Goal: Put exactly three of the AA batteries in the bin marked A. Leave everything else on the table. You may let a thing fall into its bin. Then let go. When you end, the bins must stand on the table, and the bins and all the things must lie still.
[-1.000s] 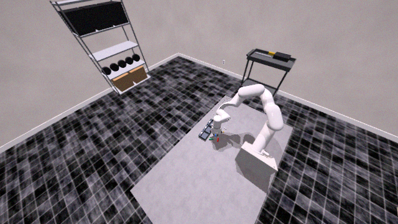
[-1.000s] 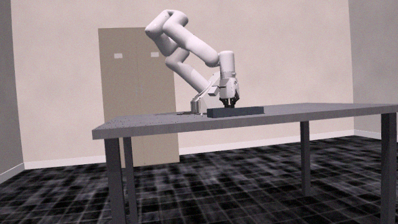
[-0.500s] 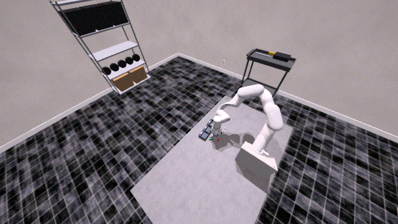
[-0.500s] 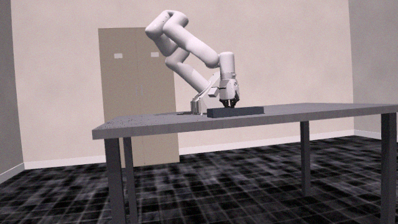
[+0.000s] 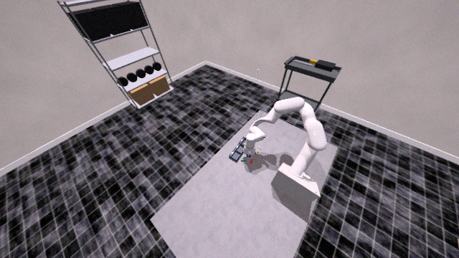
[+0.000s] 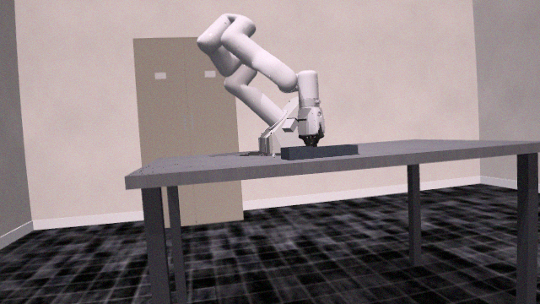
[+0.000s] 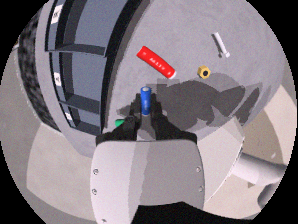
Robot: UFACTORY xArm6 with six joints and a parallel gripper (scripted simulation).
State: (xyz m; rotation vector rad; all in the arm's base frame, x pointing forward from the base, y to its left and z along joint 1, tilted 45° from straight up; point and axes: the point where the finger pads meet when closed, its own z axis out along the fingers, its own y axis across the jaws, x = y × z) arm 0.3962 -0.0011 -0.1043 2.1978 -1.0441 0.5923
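My gripper is now 100 mm short of the dark two-compartment bin and 10 mm to the right of it. The rest, counted from my hand: green AA battery: 60 mm to the left, 20 mm below; then red battery: 30 mm ahead, 60 mm to the right, 20 mm below; then blue AA battery: 20 mm below.
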